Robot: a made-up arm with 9 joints. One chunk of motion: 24 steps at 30 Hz.
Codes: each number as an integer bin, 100 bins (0 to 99) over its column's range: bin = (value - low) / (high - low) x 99, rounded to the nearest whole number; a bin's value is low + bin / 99 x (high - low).
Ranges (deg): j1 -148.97..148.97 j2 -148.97..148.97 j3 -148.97..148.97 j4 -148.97..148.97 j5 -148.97..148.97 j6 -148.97..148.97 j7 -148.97..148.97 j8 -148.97..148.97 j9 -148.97..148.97
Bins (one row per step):
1: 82 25 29 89 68 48 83 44 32
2: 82 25 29 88 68 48 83 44 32
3: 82 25 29 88 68 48 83 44 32
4: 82 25 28 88 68 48 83 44 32
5: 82 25 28 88 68 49 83 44 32
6: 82 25 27 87 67 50 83 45 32
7: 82 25 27 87 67 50 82 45 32
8: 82 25 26 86 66 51 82 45 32
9: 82 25 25 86 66 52 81 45 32
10: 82 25 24 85 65 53 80 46 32
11: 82 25 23 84 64 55 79 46 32
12: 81 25 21 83 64 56 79 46 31
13: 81 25 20 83 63 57 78 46 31
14: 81 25 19 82 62 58 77 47 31
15: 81 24 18 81 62 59 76 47 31
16: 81 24 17 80 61 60 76 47 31
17: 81 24 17 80 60 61 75 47 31
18: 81 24 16 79 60 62 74 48 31
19: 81 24 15 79 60 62 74 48 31
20: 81 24 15 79 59 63 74 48 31
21: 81 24 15 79 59 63 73 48 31
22: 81 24 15 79 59 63 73 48 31
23: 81 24 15 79 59 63 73 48 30
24: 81 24 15 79 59 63 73 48 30
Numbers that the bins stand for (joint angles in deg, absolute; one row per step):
1: 97.81 -73.73 -61.69 118.88 55.68 -4.51 100.82 -16.55 -52.67
2: 97.81 -73.73 -61.69 115.87 55.68 -4.51 100.82 -16.55 -52.67
3: 97.81 -73.73 -61.69 115.87 55.68 -4.51 100.82 -16.55 -52.67
4: 97.81 -73.73 -64.70 115.87 55.68 -4.51 100.82 -16.55 -52.67
5: 97.81 -73.73 -64.70 115.87 55.68 -1.50 100.82 -16.55 -52.67
6: 97.81 -73.73 -67.71 112.86 52.67 1.50 100.82 -13.54 -52.67
7: 97.81 -73.73 -67.71 112.86 52.67 1.50 97.81 -13.54 -52.67
8: 97.81 -73.73 -70.72 109.85 49.66 4.51 97.81 -13.54 -52.67
9: 97.81 -73.73 -73.73 109.85 49.66 7.52 94.80 -13.54 -52.67
10: 97.81 -73.73 -76.74 106.84 46.65 10.53 91.79 -10.53 -52.67
11: 97.81 -73.73 -79.75 103.83 43.64 16.55 88.78 -10.53 -52.67
12: 94.80 -73.73 -85.77 100.82 43.64 19.56 88.78 -10.53 -55.68
13: 94.80 -73.73 -88.78 100.82 40.63 22.57 85.77 -10.53 -55.68
14: 94.80 -73.73 -91.79 97.81 37.62 25.58 82.76 -7.52 -55.68
15: 94.80 -76.74 -94.80 94.80 37.62 28.59 79.75 -7.52 -55.68
16: 94.80 -76.74 -97.81 91.79 34.61 31.60 79.75 -7.52 -55.68
17: 94.80 -76.74 -97.81 91.79 31.60 34.61 76.74 -7.52 -55.68
18: 94.80 -76.74 -100.82 88.78 31.60 37.62 73.73 -4.51 -55.68
19: 94.80 -76.74 -103.83 88.78 31.60 37.62 73.73 -4.51 -55.68
20: 94.80 -76.74 -103.83 88.78 28.59 40.63 73.73 -4.51 -55.68
21: 94.80 -76.74 -103.83 88.78 28.59 40.63 70.72 -4.51 -55.68
22: 94.80 -76.74 -103.83 88.78 28.59 40.63 70.72 -4.51 -55.68
23: 94.80 -76.74 -103.83 88.78 28.59 40.63 70.72 -4.51 -58.69
24: 94.80 -76.74 -103.83 88.78 28.59 40.63 70.72 -4.51 -58.69

